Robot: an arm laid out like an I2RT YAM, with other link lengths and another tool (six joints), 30 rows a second.
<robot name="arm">
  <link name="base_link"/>
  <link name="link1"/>
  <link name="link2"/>
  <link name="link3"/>
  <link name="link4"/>
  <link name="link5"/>
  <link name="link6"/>
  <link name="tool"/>
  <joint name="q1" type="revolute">
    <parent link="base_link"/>
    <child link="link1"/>
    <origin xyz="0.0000 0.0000 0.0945" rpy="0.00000 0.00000 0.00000"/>
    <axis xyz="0 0 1"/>
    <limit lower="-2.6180" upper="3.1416"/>
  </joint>
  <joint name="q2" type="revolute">
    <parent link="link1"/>
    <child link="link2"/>
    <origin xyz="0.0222 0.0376 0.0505" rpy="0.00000 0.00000 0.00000"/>
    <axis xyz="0 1 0"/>
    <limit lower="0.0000" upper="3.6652"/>
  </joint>
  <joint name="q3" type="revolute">
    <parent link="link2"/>
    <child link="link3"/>
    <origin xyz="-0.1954 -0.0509 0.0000" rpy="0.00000 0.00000 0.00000"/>
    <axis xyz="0 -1 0"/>
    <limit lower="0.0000" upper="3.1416"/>
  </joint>
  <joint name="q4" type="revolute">
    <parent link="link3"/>
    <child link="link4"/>
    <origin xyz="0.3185 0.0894 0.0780" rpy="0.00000 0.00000 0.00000"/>
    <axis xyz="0 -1 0"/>
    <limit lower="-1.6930" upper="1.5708"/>
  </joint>
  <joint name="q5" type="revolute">
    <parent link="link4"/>
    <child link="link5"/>
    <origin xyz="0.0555 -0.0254 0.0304" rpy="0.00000 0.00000 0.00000"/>
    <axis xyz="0 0 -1"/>
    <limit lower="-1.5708" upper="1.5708"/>
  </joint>
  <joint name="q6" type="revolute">
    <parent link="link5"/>
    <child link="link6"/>
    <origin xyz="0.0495 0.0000 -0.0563" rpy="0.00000 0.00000 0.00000"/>
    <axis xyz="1 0 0"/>
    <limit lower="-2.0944" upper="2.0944"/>
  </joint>
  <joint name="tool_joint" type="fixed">
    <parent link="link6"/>
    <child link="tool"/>
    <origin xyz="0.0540 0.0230 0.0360" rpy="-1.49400 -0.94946 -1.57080"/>
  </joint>
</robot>
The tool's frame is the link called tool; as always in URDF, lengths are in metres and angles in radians.
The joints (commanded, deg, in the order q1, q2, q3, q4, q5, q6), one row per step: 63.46 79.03 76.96 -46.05 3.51 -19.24; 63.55 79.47 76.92 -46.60 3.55 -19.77; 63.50 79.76 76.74 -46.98 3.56 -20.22; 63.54 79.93 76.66 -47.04 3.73 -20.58; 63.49 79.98 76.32 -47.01 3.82 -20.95; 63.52 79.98 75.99 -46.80 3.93 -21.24; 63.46 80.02 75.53 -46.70 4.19 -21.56; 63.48 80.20 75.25 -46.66 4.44 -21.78; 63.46 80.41 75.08 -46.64 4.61 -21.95; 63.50 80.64 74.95 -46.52 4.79 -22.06; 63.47 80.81 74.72 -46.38 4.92 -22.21; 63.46 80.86 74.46 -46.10 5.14 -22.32; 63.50 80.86 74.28 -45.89 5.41 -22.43; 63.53 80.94 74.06 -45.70 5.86 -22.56; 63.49 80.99 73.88 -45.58 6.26 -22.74; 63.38 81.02 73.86 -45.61 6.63 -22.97; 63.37 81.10 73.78 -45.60 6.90 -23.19; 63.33 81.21 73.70 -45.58 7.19 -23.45; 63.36 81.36 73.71 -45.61 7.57 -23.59
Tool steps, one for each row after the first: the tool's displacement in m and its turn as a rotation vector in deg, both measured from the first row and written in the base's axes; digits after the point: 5 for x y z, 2 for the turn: -0.00095 -0.00006 -0.00456 -1.12 0.13 0.46; -0.00099 -0.00055 -0.00876 -2.04 0.26 0.75; -0.00111 -0.00049 -0.01083 -2.50 0.08 0.95; -0.00092 -0.00090 -0.01382 -2.98 -0.02 1.12; -0.00107 -0.00090 -0.01605 -3.23 -0.20 1.30; -0.00050 -0.00148 -0.01977 -3.79 -0.36 1.32; -0.00028 -0.00154 -0.02318 -4.33 -0.46 1.36; 0.00016 -0.00151 -0.02596 -4.77 -0.50 1.37; 0.00038 -0.00108 -0.02839 -5.08 -0.58 1.38; 0.00086 -0.00098 -0.03112 -5.42 -0.62 1.39; 0.00141 -0.00085 -0.03302 -5.56 -0.82 1.32; 0.00163 -0.00078 -0.03413 -5.67 -1.07 1.27; 0.00225 -0.00081 -0.03619 -5.98 -1.40 1.12; 0.00317 -0.00110 -0.03786 -6.29 -1.71 0.97; 0.00445 -0.00165 -0.03848 -6.59 -2.04 0.80; 0.00488 -0.00186 -0.03978 -6.90 -2.27 0.79; 0.00558 -0.00210 -0.04128 -7.26 -2.52 0.78; 0.00605 -0.00212 -0.04246 -7.60 -2.78 0.68
